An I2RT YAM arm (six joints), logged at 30 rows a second.
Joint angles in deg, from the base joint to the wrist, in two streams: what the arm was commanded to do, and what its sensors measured. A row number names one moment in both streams.
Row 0, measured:
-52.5 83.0 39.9 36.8 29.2 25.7
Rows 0 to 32, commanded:
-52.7 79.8 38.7 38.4 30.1 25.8
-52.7 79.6 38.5 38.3 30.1 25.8
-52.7 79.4 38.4 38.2 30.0 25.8
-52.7 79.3 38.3 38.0 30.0 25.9
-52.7 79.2 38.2 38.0 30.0 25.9
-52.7 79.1 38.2 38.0 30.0 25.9
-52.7 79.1 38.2 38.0 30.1 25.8
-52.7 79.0 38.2 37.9 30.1 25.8
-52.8 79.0 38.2 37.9 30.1 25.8
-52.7 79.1 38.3 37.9 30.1 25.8
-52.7 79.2 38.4 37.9 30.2 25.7
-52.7 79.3 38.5 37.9 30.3 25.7
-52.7 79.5 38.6 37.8 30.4 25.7
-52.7 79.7 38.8 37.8 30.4 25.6
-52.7 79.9 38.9 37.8 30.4 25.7
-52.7 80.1 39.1 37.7 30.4 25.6
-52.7 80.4 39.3 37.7 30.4 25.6
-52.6 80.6 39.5 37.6 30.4 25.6
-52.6 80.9 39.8 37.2 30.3 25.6
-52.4 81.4 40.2 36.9 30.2 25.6
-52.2 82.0 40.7 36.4 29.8 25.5
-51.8 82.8 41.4 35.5 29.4 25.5
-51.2 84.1 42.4 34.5 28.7 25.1
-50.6 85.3 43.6 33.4 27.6 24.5
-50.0 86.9 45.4 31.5 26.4 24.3
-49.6 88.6 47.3 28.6 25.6 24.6
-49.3 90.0 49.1 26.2 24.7 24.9
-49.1 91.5 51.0 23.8 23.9 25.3
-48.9 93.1 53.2 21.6 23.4 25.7
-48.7 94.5 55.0 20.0 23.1 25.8
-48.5 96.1 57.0 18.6 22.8 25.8
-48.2 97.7 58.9 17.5 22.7 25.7
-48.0 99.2 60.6 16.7 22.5 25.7
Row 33, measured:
-48.4 97.3 56.6 22.9 24.0 25.3
